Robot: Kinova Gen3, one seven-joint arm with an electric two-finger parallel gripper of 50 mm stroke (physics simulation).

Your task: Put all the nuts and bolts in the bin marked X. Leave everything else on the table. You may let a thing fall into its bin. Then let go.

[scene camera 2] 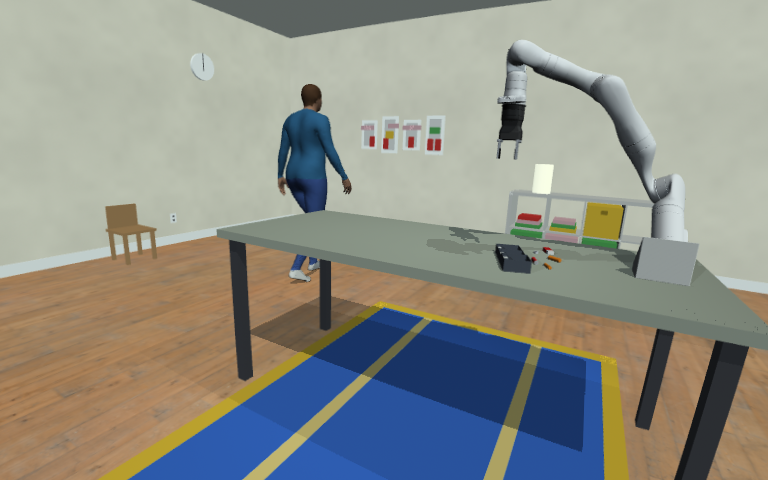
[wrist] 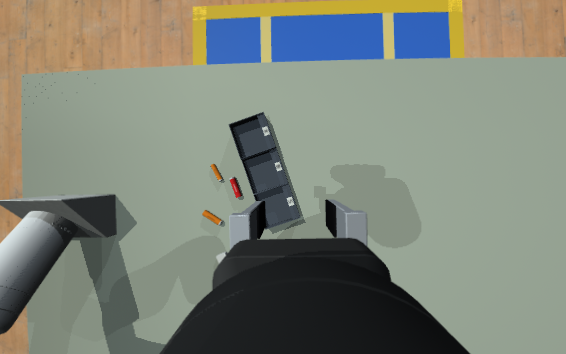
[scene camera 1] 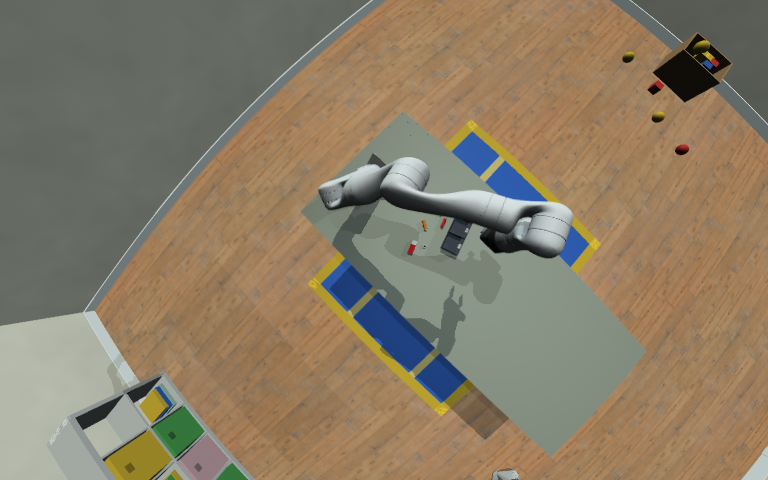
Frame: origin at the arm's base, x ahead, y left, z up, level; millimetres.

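Seen in the pictures: gripper, fingertip midpoint: [scene camera 2: 506, 159] [wrist: 295, 213]; arm's base, link origin: [scene camera 2: 667, 255] [wrist: 53, 222].
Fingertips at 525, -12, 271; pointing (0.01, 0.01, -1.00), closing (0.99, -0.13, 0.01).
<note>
Pixels of each thing's top centre, then the offset from my fingertips to it, as dx, dy, dz. "spot": a spot on its surface instead. Level surfaces: height alone.
- dark three-compartment bin, top centre: [wrist: 264, 171] [scene camera 2: 512, 250] [scene camera 1: 461, 227] -54, +52, -308
- small metallic piece, top centre: [scene camera 2: 536, 251] [scene camera 1: 424, 246] -138, -121, -338
- red-and-white block, top centre: [scene camera 2: 548, 249] [scene camera 1: 412, 247] -184, -158, -334
- pale piece, surface spot: [wrist: 221, 257] spot: -189, -133, -334
- red cylinder, top centre: [wrist: 234, 187] [scene camera 2: 535, 258] [scene camera 1: 443, 222] -131, +27, -333
- bin's far part, surface spot: [wrist: 216, 172] spot: -170, +68, -337
- table, surface height: dz -347
My gripper [scene camera 2: 507, 156] [wrist: 295, 213] is open and empty, pointing down high above the table. In the wrist view its left finger overlaps the near end of the dark three-compartment bin [scene camera 1: 456, 238] [scene camera 2: 516, 266] [wrist: 259, 154]. The bin's white labels are too small to read. A small metallic piece [scene camera 1: 424, 246] [scene camera 2: 535, 252], possibly a nut or bolt, lies beside a red-and-white block [scene camera 1: 412, 247] [scene camera 2: 547, 250]. In the wrist view a pale piece [wrist: 221, 257] is partly hidden by the gripper body. No other nut or bolt can be made out.
A red cylinder [scene camera 1: 443, 223] [scene camera 2: 534, 259] [wrist: 235, 187] and two orange cylinders, one nearer the bin's far part [wrist: 216, 172] and one lower [wrist: 213, 217], lie left of the bin in the wrist view. The arm's grey base block [scene camera 2: 667, 261] stands on the table [scene camera 1: 543, 350] [scene camera 2: 362, 243] [wrist: 450, 125].
</note>
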